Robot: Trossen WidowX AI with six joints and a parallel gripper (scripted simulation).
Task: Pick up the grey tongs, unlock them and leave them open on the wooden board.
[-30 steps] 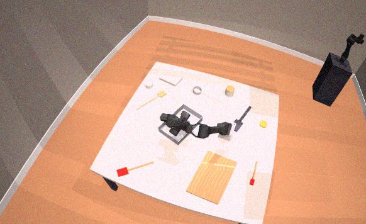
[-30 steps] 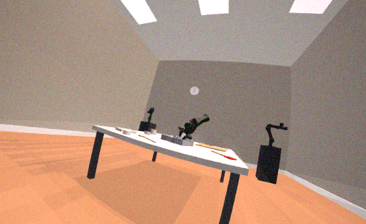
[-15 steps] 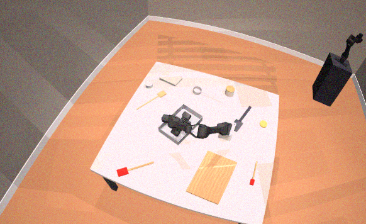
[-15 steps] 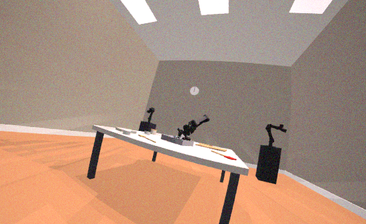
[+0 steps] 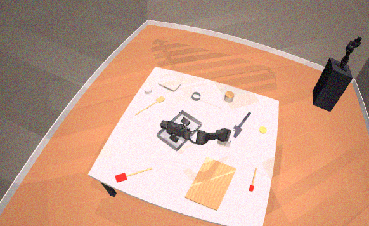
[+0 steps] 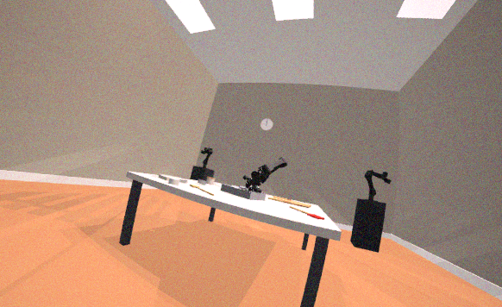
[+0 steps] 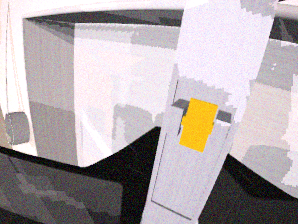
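My gripper tip is now 30 mm short of the grey roasting tin and 10 mm to the left of it. From my gripper tip the other things lie so: wooden board: 350 mm behind, 300 mm to the left, 20 mm below; then red spatula: 490 mm to the left, 190 mm ahead, 20 mm below; then yellow lock piece: 30 mm to the left, 30 mm above, 20 mm behind.
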